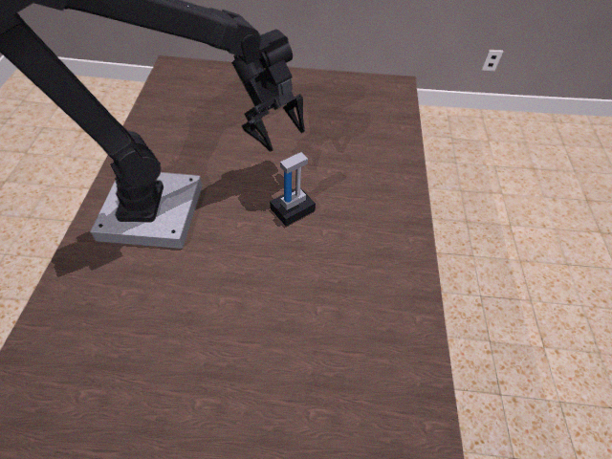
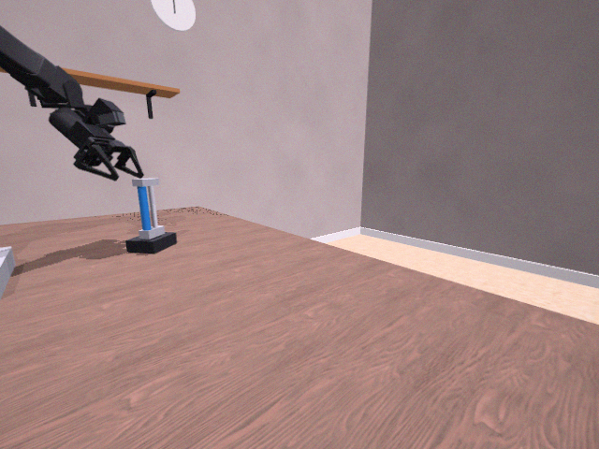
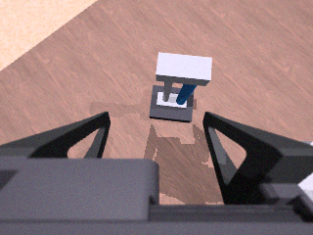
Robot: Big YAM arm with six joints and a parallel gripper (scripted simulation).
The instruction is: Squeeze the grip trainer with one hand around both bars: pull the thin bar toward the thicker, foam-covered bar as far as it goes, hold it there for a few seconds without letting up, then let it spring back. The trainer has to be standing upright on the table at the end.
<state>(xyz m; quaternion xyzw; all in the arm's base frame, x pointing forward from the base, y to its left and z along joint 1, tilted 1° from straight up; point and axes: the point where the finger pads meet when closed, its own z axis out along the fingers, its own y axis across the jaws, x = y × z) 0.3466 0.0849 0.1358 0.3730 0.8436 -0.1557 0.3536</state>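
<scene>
My gripper is now 30 mm short of the thin grey bar, 60 mm to the left of it and 80 mm above it. The rest, counted from my hand: grip trainer 20 mm ahead, 60 mm to the right, 90 mm below.
</scene>
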